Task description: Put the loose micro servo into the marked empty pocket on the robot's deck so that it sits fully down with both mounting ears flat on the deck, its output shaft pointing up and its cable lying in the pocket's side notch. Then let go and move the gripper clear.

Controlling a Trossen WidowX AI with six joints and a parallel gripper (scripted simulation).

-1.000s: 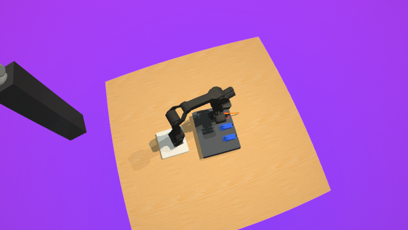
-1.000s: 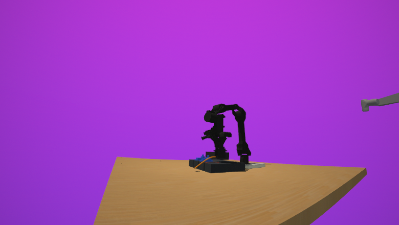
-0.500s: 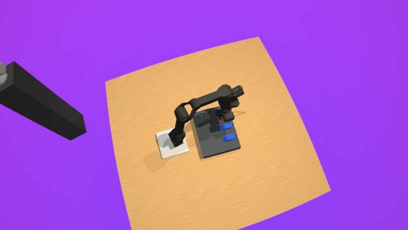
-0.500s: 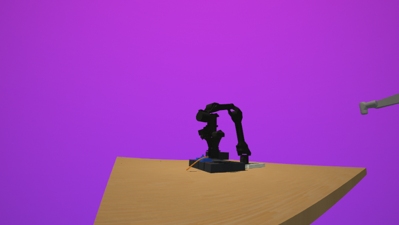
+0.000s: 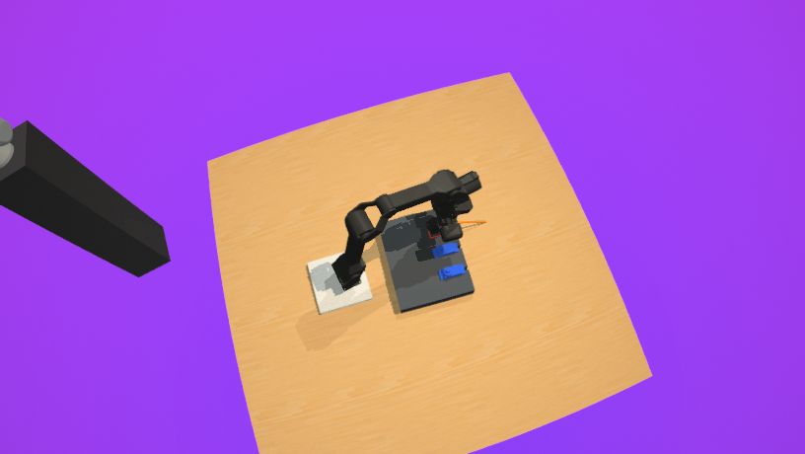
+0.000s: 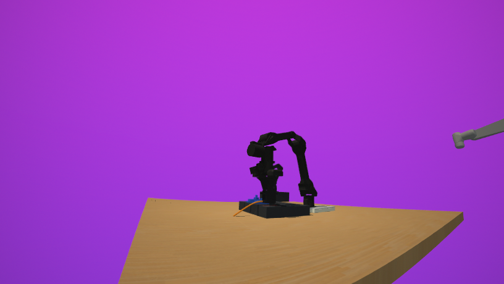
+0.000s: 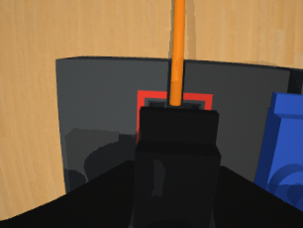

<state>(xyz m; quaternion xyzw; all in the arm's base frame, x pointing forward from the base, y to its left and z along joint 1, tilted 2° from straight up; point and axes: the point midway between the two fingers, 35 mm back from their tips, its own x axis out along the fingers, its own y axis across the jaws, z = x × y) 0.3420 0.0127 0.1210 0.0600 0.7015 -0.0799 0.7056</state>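
Now: gripper tip 130 mm past the dark grey deck, 80 mm above it and 50 mm to the left of it.
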